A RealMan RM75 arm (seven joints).
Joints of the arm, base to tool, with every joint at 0 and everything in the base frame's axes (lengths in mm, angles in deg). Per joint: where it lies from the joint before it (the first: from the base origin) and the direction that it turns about. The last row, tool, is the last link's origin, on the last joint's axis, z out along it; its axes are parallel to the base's.
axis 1: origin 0 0 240.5 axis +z
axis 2: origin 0 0 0 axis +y
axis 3: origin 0 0 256 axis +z
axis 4: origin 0 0 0 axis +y
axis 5: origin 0 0 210 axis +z
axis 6: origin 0 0 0 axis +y
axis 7: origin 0 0 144 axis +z
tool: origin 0 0 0
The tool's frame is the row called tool.
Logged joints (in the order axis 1, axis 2, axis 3, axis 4, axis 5, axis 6, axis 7), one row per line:
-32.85 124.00 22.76 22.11 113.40 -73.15 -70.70
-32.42 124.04 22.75 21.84 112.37 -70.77 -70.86
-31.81 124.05 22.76 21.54 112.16 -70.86 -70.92
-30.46 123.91 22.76 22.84 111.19 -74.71 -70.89
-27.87 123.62 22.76 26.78 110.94 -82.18 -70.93
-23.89 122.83 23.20 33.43 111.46 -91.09 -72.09
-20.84 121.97 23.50 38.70 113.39 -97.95 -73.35
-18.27 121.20 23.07 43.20 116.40 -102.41 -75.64
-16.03 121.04 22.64 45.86 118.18 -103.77 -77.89
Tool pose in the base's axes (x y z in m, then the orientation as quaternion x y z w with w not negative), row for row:
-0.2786 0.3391 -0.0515 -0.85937 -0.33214 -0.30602 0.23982
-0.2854 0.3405 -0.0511 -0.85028 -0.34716 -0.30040 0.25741
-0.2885 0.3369 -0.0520 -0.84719 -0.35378 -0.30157 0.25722
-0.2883 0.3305 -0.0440 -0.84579 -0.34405 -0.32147 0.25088
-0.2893 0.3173 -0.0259 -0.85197 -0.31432 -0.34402 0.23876
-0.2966 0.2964 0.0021 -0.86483 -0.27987 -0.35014 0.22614
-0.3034 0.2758 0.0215 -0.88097 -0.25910 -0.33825 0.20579
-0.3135 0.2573 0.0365 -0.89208 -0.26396 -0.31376 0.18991
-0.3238 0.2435 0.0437 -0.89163 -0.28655 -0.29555 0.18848
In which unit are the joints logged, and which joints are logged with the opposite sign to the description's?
The joints are logged in degrees. Opposite sign: axis 2, axis 6.
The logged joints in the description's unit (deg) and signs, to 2 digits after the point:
-32.85 -124.00 22.76 22.11 113.40 73.15 -70.70
-32.42 -124.04 22.75 21.84 112.37 70.77 -70.86
-31.81 -124.05 22.76 21.54 112.16 70.86 -70.92
-30.46 -123.91 22.76 22.84 111.19 74.71 -70.89
-27.87 -123.62 22.76 26.78 110.94 82.18 -70.93
-23.89 -122.83 23.20 33.43 111.46 91.09 -72.09
-20.84 -121.97 23.50 38.70 113.39 97.95 -73.35
-18.27 -121.20 23.07 43.20 116.40 102.41 -75.64
-16.03 -121.04 22.64 45.86 118.18 103.77 -77.89

